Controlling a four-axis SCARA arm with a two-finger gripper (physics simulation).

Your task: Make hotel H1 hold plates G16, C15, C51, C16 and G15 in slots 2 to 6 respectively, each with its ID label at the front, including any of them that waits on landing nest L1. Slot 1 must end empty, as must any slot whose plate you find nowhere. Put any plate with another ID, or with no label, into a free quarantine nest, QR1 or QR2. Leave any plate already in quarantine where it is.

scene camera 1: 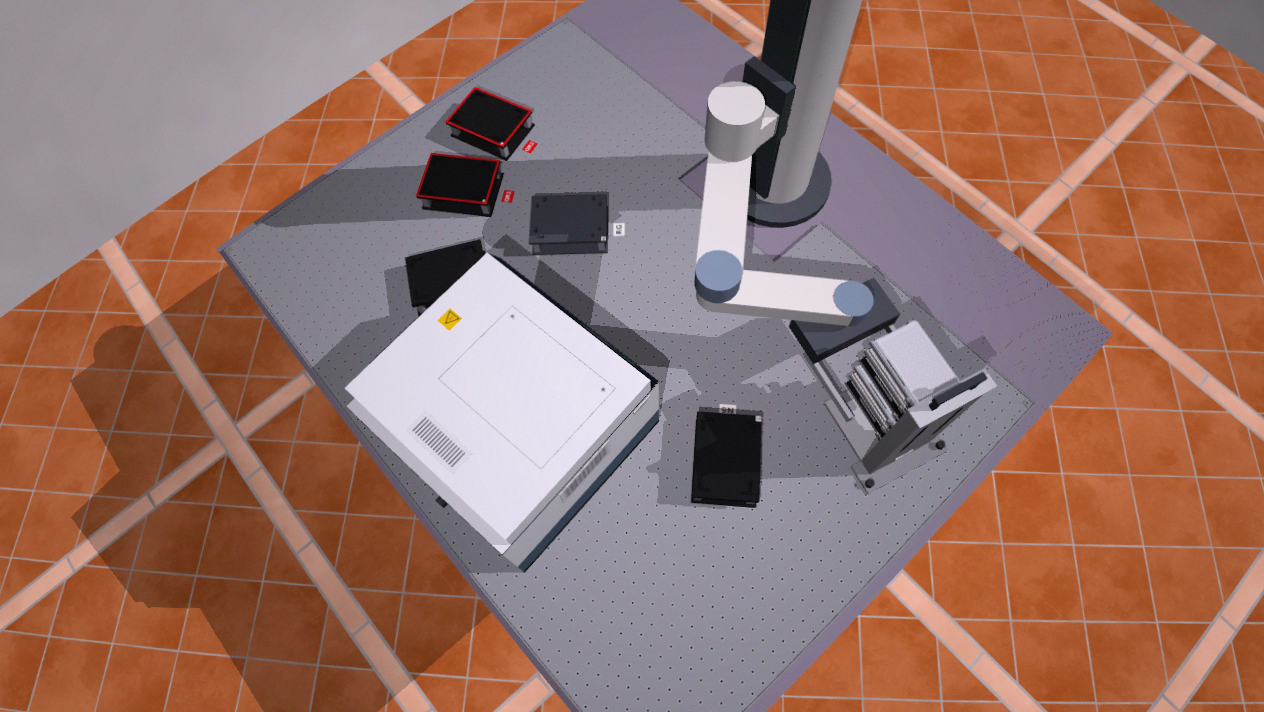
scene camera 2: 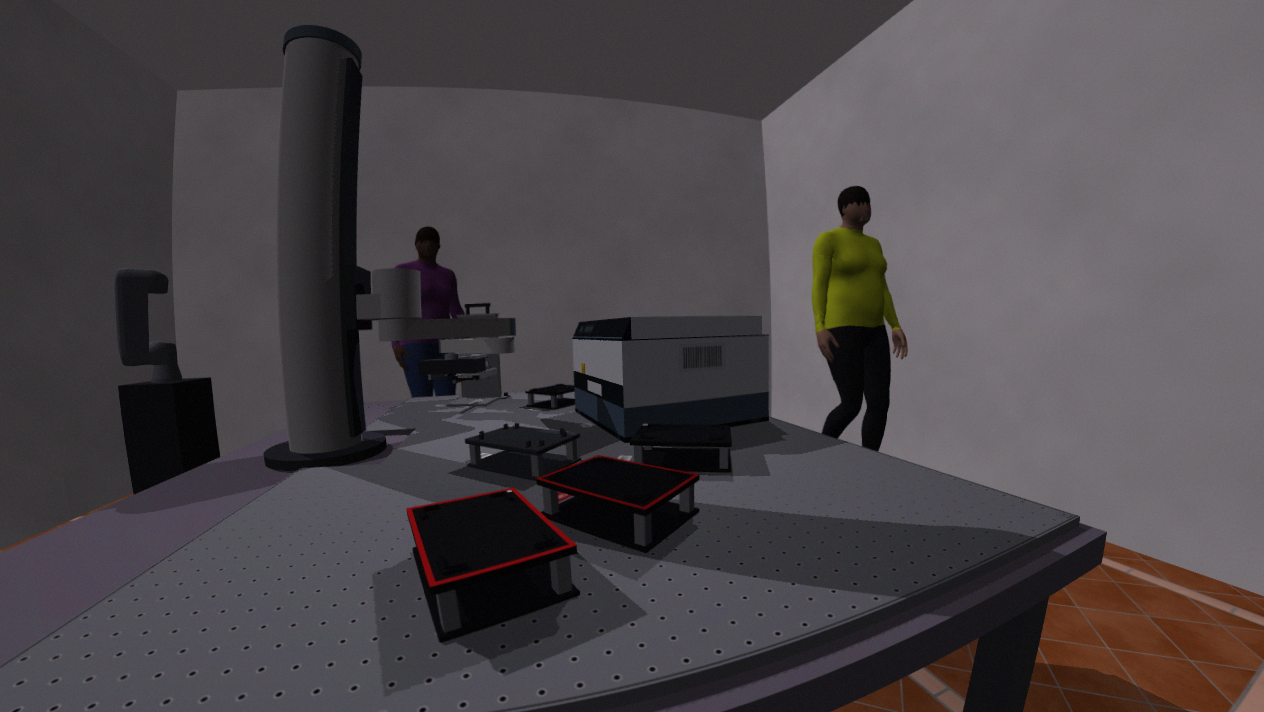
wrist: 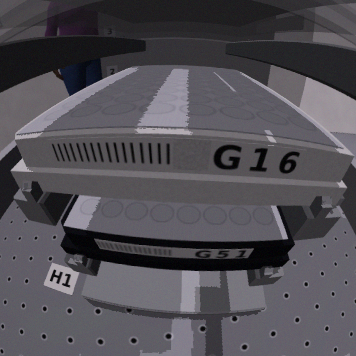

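Pixels of known places: arm's base, origin of the base link: (scene camera 1: 774, 181) (scene camera 2: 328, 453).
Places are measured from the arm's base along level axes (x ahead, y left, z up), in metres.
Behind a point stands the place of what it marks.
Observation:
Plate G16 (wrist: 190, 156), pale with a clear top, sits with its label facing the wrist camera in hotel H1 (scene camera 1: 923, 431) @[y 0.603, x 0.323, z 0.214 m] (wrist: 125, 287) @[y 0.478, x 0.226, z 0.021 m]. Dark plate G51 (wrist: 180, 250) @[y 0.459, x 0.260, z 0.109 m] sits in the slot below, label also in front. Further plates show stacked in the hotel in scene camera 1; their labels cannot be read. My gripper (scene camera 1: 888, 399) @[y 0.522, x 0.276, z 0.119 m] is open and empty, its fingers reaching to the hotel's sides; G16 hides them in the wrist view. Two red-rimmed quarantine nests (scene camera 1: 489, 117) @[y -0.550, x 0.384, z 0.063 m] (scene camera 1: 459, 179) @[y -0.454, x 0.540, z 0.062 m] (scene camera 2: 490, 533) @[y -0.571, x 0.393, z 0.063 m] (scene camera 2: 619, 481) @[y -0.472, x 0.539, z 0.063 m] hold no plate. Nest L1 cannot be identified by its label.
A white instrument (scene camera 1: 495, 398) @[y 0.101, x 0.812, z 0.268 m] (scene camera 2: 689, 375) @[y -0.111, x 0.787, z 0.140 m] stands across the table. A regrip nest (scene camera 1: 569, 217) @[y -0.207, x 0.427, z 0.062 m] (scene camera 2: 522, 439) @[y -0.229, x 0.430, z 0.063 m], a black nest (scene camera 1: 727, 455) @[y 0.390, x 0.549, z 0.063 m] (scene camera 2: 550, 390) @[y 0.322, x 0.523, z 0.067 m] and another black nest (scene camera 1: 442, 272) @[y -0.285, x 0.707, z 0.062 m] (scene camera 2: 681, 435) @[y -0.298, x 0.690, z 0.063 m] beside the instrument bear no plate. The arm's column (scene camera 1: 814, 106) @[y 0.068, x 0.031, z 0.322 m] (scene camera 2: 316, 247) @[y -0.067, x 0.033, z 0.428 m] stands by the table edge.

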